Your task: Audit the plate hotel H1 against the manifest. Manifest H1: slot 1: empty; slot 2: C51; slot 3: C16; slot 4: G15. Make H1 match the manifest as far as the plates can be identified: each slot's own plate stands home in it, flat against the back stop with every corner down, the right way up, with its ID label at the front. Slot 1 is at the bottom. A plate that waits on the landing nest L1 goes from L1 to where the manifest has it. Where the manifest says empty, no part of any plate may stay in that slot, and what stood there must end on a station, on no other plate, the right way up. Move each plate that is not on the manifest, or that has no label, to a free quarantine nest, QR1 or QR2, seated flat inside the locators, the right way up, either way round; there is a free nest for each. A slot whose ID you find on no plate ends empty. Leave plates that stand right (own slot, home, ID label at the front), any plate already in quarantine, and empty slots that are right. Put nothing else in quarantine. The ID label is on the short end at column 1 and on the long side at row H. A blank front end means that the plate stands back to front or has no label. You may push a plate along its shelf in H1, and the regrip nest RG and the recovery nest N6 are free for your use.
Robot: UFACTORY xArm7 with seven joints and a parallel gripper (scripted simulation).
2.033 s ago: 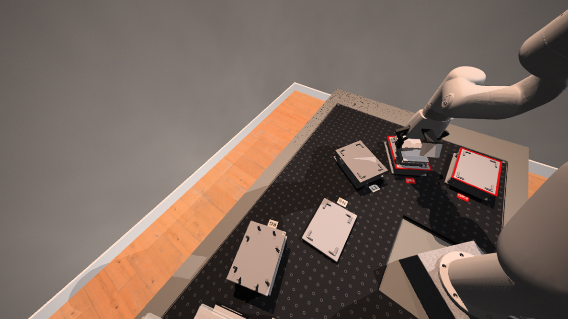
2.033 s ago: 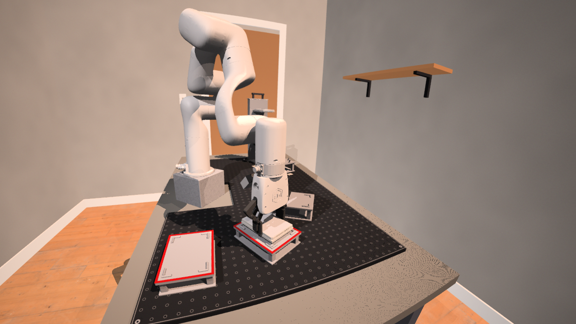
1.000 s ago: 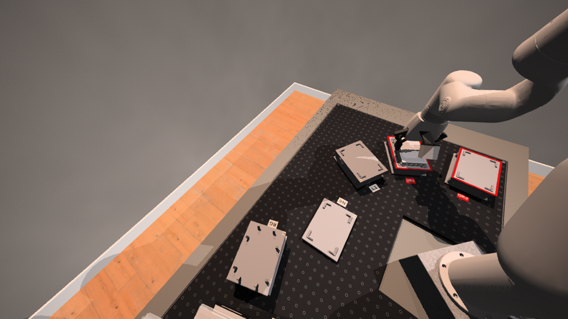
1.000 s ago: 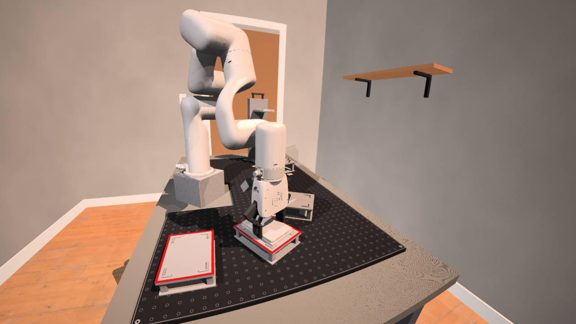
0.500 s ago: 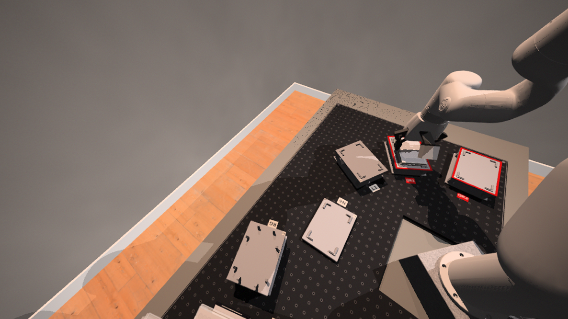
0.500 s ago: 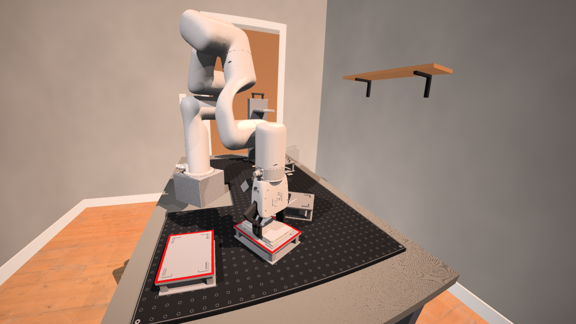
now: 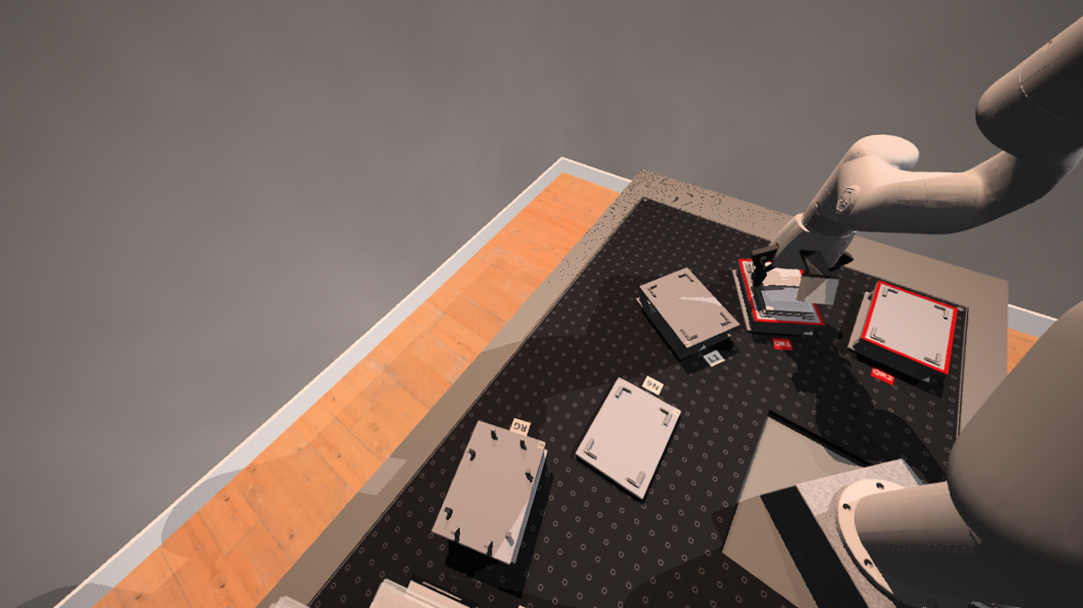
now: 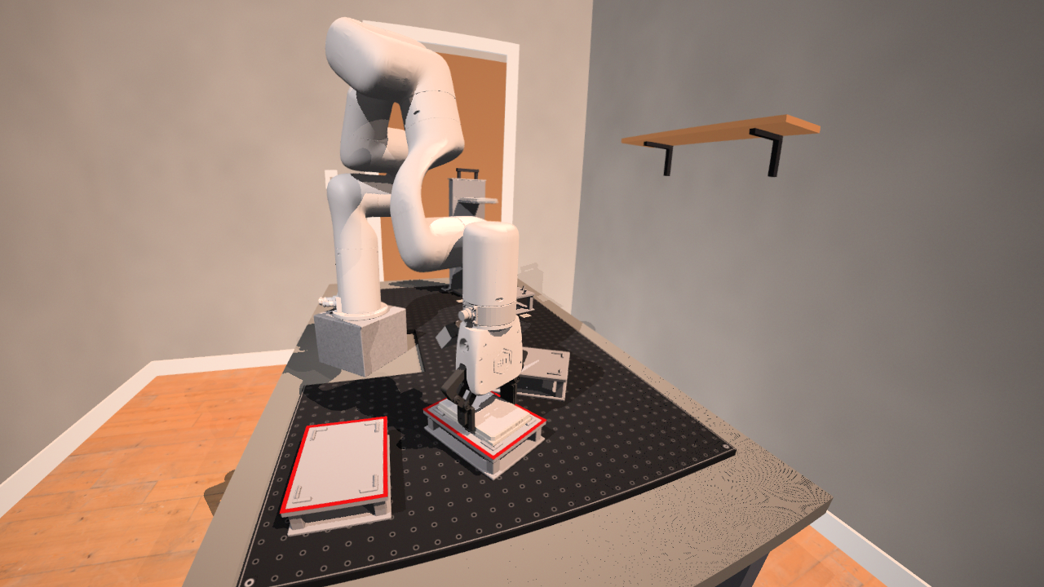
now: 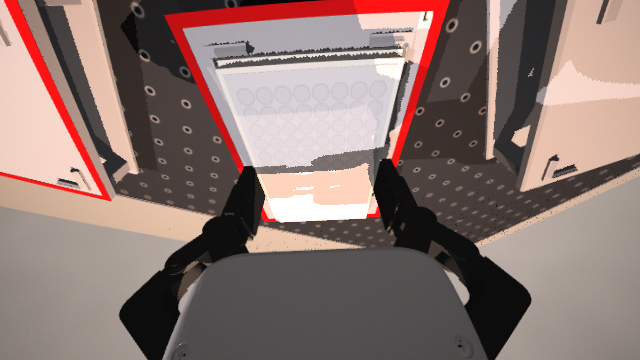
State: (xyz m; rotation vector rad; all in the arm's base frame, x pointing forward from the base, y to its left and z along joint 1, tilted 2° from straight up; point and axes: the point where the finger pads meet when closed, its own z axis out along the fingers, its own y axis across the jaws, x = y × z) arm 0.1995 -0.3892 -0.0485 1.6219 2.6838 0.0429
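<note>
My gripper is now 1 cm to the right of the white well plate, 1 cm past it and 1 cm above it. Also, from my hand: quarantine nest QR2: 22 cm behind, 3 cm to the right, 2 cm below; then quarantine nest QR1: 2 cm below, 1 cm to the left, 1 cm behind; then landing nest L1: 15 cm to the left, 13 cm ahead, 1 cm below.
</note>
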